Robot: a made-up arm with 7 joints.
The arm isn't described. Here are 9 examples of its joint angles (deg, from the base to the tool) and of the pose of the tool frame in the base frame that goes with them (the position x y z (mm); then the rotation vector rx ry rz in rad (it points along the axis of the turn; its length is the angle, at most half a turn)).
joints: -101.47 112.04 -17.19 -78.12 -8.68 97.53 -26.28
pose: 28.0 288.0 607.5 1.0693 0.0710 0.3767
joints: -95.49 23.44 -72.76 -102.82 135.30 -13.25 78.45
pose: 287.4 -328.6 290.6 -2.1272 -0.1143 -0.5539
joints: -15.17 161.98 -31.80 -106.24 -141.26 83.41 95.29
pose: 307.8 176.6 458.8 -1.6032 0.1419 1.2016
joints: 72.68 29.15 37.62 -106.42 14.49 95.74 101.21
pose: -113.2 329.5 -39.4 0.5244 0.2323 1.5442
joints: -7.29 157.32 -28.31 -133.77 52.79 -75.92 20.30
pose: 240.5 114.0 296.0 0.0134 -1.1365 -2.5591
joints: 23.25 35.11 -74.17 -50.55 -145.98 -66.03 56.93
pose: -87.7 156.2 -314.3 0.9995 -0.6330 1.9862
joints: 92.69 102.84 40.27 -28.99 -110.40 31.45 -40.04
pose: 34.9 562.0 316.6 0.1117 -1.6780 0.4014
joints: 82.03 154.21 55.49 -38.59 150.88 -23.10 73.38
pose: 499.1 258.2 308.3 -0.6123 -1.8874 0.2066
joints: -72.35 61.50 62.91 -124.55 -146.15 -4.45 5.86
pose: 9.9 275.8 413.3 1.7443 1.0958 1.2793
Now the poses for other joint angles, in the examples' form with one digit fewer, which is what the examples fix.
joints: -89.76 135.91 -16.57 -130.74 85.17 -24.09 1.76
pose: -11 19 482 -1.648 1.826 1.777
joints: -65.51 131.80 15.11 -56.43 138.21 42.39 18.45
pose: -133 256 640 -0.059 -2.210 -0.921
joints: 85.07 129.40 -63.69 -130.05 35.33 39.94 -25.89
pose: -159 249 92 -1.606 1.760 -1.739
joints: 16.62 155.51 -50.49 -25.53 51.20 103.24 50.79
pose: 203 338 614 1.633 0.529 1.723
